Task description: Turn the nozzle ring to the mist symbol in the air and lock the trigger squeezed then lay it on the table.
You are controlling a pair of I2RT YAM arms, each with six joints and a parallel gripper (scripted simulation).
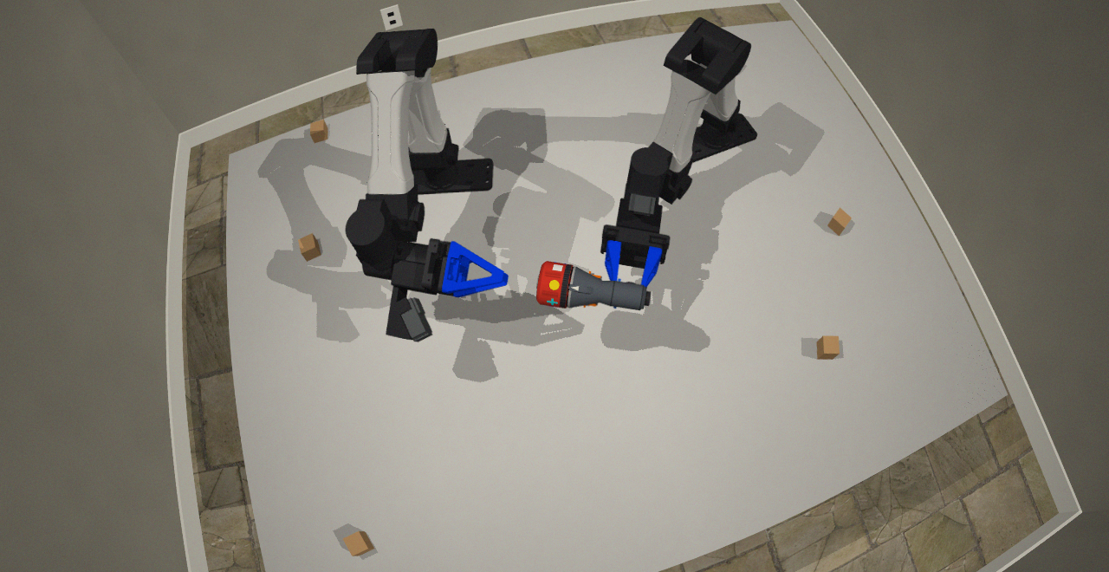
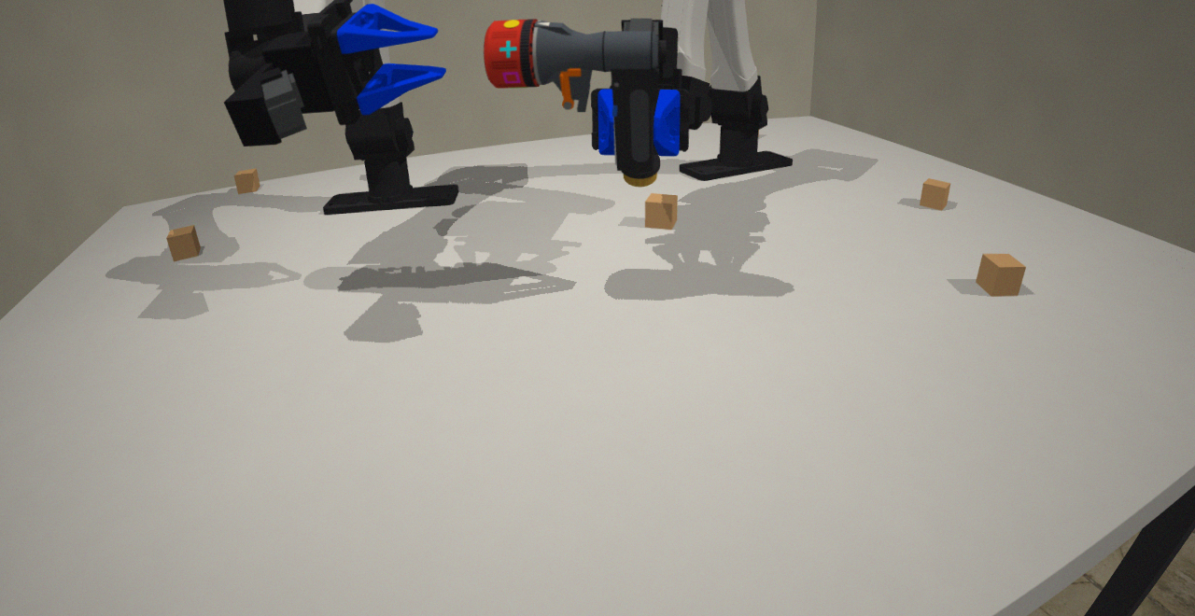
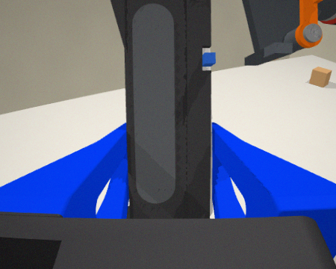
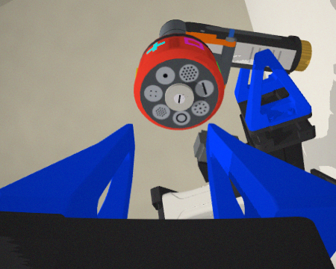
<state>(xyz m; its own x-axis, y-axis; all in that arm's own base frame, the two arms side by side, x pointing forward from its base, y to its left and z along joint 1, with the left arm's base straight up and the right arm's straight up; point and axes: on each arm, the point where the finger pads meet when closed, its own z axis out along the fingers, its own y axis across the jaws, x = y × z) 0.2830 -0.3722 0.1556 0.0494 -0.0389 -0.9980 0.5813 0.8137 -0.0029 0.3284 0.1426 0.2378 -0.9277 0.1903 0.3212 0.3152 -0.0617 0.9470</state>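
Observation:
The trigger lies 20 mm ahead of my right hand, 160 mm to the left of it and 70 mm below it. Also, from my right hand: red spray ring: 20 mm ahead, 70 mm to the left.
Right now the trigger is 20 mm to the right of my left hand and 20 mm above it. Round my left hand: red spray ring: 110 mm to the right, 80 mm above.

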